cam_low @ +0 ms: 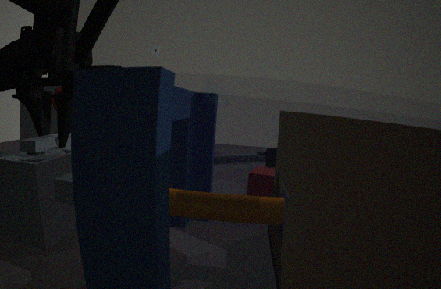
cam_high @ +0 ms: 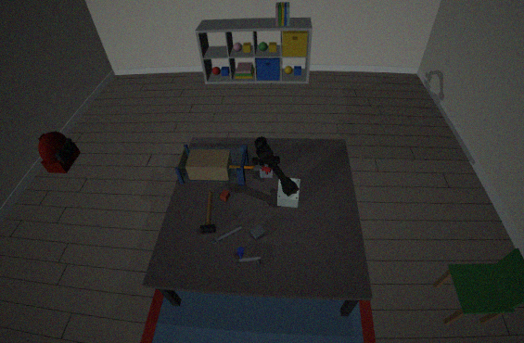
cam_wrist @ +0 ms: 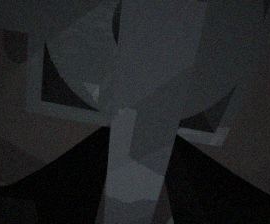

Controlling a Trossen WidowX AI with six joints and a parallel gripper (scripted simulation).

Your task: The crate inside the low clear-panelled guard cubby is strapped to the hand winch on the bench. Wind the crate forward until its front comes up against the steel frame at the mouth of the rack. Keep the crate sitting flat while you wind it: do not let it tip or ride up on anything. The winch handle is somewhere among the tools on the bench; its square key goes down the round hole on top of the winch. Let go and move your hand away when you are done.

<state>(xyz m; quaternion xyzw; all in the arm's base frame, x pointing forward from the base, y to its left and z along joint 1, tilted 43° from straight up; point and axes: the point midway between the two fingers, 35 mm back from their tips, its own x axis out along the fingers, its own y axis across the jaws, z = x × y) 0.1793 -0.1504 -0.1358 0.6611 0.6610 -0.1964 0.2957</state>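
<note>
The grey winch handle is 10 mm to the left of my gripper tip and 20 mm above it. The rest, counted from my gripper tip: red knob: 10 mm behind, 50 mm to the left, 50 mm above; grey winch: 10 mm behind, 60 mm to the right, 60 mm below; blue steel frame: 170 mm ahead, 50 mm to the right, 20 mm above.
</note>
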